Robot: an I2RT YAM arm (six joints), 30 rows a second.
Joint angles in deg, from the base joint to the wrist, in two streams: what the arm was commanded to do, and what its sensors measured. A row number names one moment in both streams.
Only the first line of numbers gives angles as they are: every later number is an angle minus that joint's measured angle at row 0.
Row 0, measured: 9.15 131.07 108.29 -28.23 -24.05 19.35
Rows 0 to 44, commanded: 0.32 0.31 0.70 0.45 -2.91 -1.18; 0.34 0.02 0.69 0.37 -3.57 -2.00; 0.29 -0.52 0.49 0.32 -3.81 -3.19; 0.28 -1.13 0.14 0.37 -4.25 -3.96; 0.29 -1.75 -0.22 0.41 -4.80 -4.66; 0.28 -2.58 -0.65 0.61 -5.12 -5.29; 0.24 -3.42 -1.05 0.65 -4.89 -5.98; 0.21 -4.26 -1.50 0.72 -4.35 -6.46; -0.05 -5.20 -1.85 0.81 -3.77 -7.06; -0.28 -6.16 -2.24 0.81 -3.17 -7.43; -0.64 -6.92 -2.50 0.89 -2.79 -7.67; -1.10 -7.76 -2.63 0.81 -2.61 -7.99; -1.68 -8.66 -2.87 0.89 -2.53 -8.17; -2.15 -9.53 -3.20 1.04 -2.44 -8.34; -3.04 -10.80 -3.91 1.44 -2.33 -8.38; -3.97 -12.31 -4.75 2.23 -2.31 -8.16; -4.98 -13.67 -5.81 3.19 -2.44 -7.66; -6.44 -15.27 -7.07 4.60 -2.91 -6.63; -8.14 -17.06 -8.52 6.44 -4.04 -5.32; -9.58 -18.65 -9.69 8.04 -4.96 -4.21; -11.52 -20.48 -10.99 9.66 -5.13 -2.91; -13.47 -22.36 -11.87 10.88 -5.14 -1.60; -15.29 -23.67 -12.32 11.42 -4.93 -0.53; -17.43 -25.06 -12.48 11.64 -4.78 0.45; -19.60 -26.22 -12.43 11.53 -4.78 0.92; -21.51 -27.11 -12.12 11.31 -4.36 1.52; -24.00 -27.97 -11.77 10.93 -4.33 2.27; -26.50 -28.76 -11.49 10.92 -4.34 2.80; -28.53 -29.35 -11.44 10.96 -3.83 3.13; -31.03 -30.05 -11.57 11.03 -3.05 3.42; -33.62 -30.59 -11.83 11.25 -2.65 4.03; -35.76 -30.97 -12.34 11.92 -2.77 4.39; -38.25 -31.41 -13.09 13.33 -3.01 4.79; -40.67 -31.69 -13.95 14.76 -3.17 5.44; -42.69 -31.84 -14.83 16.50 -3.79 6.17; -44.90 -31.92 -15.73 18.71 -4.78 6.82; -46.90 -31.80 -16.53 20.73 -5.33 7.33; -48.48 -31.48 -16.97 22.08 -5.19 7.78; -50.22 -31.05 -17.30 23.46 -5.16 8.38; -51.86 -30.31 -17.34 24.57 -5.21 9.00; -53.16 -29.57 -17.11 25.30 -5.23 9.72; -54.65 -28.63 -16.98 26.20 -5.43 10.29; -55.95 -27.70 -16.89 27.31 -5.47 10.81; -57.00 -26.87 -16.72 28.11 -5.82 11.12; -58.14 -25.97 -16.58 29.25 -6.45 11.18
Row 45, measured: -56.35 -28.05 -16.98 24.13 -4.79 8.20
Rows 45 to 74, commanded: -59.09 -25.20 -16.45 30.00 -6.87 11.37; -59.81 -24.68 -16.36 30.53 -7.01 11.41; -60.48 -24.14 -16.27 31.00 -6.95 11.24; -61.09 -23.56 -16.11 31.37 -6.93 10.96; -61.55 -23.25 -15.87 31.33 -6.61 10.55; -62.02 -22.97 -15.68 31.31 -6.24 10.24; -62.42 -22.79 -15.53 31.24 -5.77 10.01; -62.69 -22.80 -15.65 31.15 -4.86 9.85; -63.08 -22.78 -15.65 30.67 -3.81 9.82; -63.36 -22.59 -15.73 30.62 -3.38 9.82; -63.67 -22.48 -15.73 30.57 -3.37 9.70; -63.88 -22.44 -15.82 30.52 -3.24 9.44; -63.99 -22.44 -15.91 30.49 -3.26 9.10; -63.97 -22.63 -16.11 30.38 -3.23 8.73; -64.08 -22.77 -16.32 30.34 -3.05 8.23; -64.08 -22.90 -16.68 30.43 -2.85 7.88; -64.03 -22.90 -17.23 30.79 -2.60 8.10; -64.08 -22.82 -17.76 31.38 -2.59 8.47; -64.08 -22.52 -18.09 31.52 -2.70 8.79; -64.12 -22.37 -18.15 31.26 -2.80 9.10; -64.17 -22.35 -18.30 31.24 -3.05 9.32; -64.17 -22.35 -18.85 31.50 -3.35 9.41; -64.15 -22.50 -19.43 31.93 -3.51 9.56; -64.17 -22.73 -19.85 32.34 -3.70 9.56; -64.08 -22.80 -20.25 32.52 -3.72 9.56; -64.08 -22.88 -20.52 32.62 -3.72 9.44; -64.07 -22.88 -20.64 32.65 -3.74 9.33; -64.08 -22.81 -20.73 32.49 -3.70 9.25; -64.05 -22.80 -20.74 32.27 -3.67 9.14; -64.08 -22.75 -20.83 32.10 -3.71 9.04
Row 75, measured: -63.85 -22.54 -20.48 30.86 -3.35 8.70
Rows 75 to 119, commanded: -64.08 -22.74 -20.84 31.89 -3.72 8.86; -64.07 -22.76 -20.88 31.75 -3.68 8.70; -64.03 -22.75 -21.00 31.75 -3.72 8.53; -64.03 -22.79 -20.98 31.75 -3.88 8.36; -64.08 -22.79 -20.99 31.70 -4.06 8.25; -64.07 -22.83 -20.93 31.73 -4.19 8.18; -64.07 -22.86 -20.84 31.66 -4.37 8.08; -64.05 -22.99 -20.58 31.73 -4.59 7.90; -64.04 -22.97 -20.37 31.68 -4.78 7.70; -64.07 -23.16 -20.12 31.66 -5.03 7.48; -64.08 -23.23 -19.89 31.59 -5.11 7.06; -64.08 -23.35 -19.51 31.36 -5.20 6.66; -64.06 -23.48 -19.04 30.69 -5.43 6.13; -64.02 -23.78 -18.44 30.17 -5.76 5.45; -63.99 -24.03 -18.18 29.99 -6.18 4.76; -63.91 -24.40 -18.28 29.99 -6.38 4.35; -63.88 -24.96 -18.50 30.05 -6.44 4.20; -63.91 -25.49 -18.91 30.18 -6.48 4.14; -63.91 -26.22 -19.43 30.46 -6.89 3.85; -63.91 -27.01 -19.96 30.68 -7.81 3.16; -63.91 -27.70 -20.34 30.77 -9.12 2.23; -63.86 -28.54 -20.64 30.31 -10.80 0.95; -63.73 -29.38 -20.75 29.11 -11.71 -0.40; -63.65 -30.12 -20.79 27.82 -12.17 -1.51; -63.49 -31.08 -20.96 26.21 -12.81 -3.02; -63.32 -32.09 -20.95 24.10 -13.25 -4.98; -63.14 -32.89 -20.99 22.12 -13.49 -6.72; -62.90 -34.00 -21.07 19.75 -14.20 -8.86; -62.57 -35.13 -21.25 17.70 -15.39 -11.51; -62.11 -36.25 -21.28 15.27 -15.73 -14.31; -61.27 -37.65 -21.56 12.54 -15.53 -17.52; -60.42 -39.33 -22.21 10.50 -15.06 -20.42; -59.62 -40.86 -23.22 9.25 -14.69 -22.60; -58.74 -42.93 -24.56 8.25 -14.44 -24.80; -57.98 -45.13 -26.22 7.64 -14.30 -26.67; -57.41 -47.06 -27.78 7.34 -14.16 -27.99; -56.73 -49.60 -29.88 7.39 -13.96 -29.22; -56.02 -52.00 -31.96 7.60 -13.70 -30.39; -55.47 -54.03 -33.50 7.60 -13.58 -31.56; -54.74 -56.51 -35.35 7.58 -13.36 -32.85; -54.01 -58.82 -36.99 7.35 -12.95 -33.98; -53.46 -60.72 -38.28 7.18 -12.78 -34.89; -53.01 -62.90 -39.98 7.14 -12.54 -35.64; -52.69 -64.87 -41.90 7.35 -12.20 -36.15; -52.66 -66.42 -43.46 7.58 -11.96 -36.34
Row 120, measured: -53.14 -62.69 -40.54 8.98 -12.35 -30.84
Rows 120 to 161, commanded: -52.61 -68.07 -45.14 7.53 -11.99 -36.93; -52.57 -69.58 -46.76 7.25 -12.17 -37.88; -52.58 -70.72 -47.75 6.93 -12.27 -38.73; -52.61 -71.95 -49.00 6.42 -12.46 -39.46; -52.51 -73.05 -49.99 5.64 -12.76 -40.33; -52.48 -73.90 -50.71 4.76 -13.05 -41.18; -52.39 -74.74 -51.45 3.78 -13.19 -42.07; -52.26 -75.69 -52.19 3.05 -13.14 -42.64; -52.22 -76.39 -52.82 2.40 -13.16 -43.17; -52.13 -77.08 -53.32 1.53 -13.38 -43.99; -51.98 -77.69 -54.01 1.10 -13.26 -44.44; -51.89 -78.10 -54.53 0.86 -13.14 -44.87; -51.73 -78.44 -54.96 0.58 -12.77 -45.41; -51.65 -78.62 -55.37 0.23 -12.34 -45.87; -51.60 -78.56 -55.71 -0.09 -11.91 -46.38; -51.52 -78.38 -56.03 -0.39 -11.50 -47.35; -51.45 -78.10 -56.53 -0.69 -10.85 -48.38; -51.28 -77.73 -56.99 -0.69 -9.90 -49.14; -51.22 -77.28 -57.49 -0.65 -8.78 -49.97; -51.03 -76.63 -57.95 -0.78 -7.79 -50.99; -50.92 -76.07 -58.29 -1.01 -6.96 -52.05; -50.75 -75.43 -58.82 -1.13 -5.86 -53.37; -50.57 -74.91 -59.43 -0.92 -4.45 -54.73; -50.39 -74.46 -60.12 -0.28 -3.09 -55.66; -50.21 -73.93 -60.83 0.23 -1.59 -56.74; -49.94 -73.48 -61.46 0.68 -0.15 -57.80; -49.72 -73.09 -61.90 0.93 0.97 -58.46; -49.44 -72.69 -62.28 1.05 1.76 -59.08; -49.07 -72.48 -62.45 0.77 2.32 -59.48; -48.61 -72.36 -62.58 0.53 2.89 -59.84; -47.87 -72.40 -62.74 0.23 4.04 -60.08; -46.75 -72.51 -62.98 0.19 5.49 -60.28; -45.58 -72.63 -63.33 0.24 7.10 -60.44; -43.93 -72.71 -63.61 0.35 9.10 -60.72; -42.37 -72.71 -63.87 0.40 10.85 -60.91; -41.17 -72.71 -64.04 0.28 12.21 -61.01; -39.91 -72.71 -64.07 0.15 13.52 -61.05; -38.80 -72.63 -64.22 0.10 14.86 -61.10; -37.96 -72.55 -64.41 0.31 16.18 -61.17; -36.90 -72.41 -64.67 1.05 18.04 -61.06; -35.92 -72.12 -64.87 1.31 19.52 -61.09; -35.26 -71.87 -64.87 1.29 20.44 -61.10
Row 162, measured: -36.83 -72.07 -64.13 0.85 15.08 -59.49
